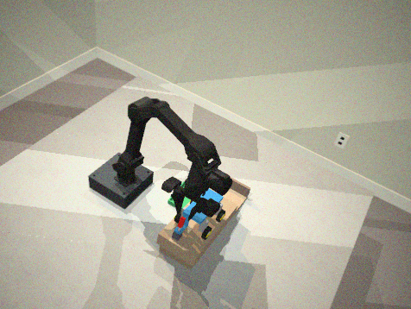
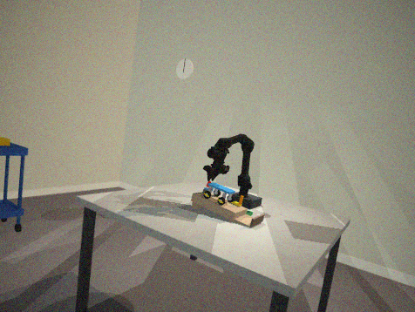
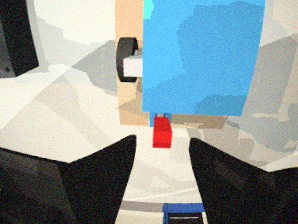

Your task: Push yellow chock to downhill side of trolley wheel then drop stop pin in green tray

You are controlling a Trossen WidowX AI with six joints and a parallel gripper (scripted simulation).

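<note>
Right now my gripper tip is 1 cm to the left of the red-headed stop pin and 4 cm above it. Round my gripper tip: blue-topped trolley: 1 cm ahead, 9 cm to the left, 6 cm below; then ramp: 1 cm ahead, 10 cm to the left, 12 cm below; then yellow chock: 6 cm behind, 18 cm to the left, 9 cm below.
</note>
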